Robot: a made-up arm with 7 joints.
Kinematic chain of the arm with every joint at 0, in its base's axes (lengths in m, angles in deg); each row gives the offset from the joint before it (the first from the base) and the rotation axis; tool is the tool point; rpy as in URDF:
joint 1: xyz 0 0 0.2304 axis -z
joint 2: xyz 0 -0.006 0.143 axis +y
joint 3: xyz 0 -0.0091 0.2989 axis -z
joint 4: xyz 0 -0.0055 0.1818 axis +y
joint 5: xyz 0 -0.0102 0.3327 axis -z
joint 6: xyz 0 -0.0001 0.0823 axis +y
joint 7: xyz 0 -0.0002 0.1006 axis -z
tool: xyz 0 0 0 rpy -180 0 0
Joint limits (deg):
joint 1: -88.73..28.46
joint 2: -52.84..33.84
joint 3: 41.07..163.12
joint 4: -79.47..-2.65
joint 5: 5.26..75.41
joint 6: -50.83..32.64
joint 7: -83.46..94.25
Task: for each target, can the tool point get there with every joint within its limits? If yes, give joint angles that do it. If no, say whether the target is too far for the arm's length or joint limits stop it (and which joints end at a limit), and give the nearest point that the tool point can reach.
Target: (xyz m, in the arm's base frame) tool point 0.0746 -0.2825 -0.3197
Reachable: no: joint limits stop it (at a limit: joint 1, joint 2, joint 3, joint 4, joint 5, joint 6) | nearest point -0.3102 -0.6094 0.3746 | short by 0.859 m
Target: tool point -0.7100 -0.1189 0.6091
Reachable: yes | joints -41.68 -44.36 54.06 -69.97 27.84 -40.55 -51.02
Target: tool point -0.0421 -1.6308 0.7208
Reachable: no: too far | nearest point -0.1111 -0.8673 0.7564 | short by 0.767 m
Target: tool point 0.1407 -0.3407 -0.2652
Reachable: no: joint limits stop it (at a limit: joint 1, joint 2, joint 3, joint 4, joint 5, joint 6) | nearest point -0.3102 -0.6094 0.3746 | short by 0.828 m
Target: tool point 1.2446 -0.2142 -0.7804
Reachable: no: too far | nearest point 0.6724 -0.1157 0.5288 | short by 1.432 m
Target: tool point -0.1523 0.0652 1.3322
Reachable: yes | joints -65.79 -5.05 115.79 -21.19 39.32 -9.60 -11.51
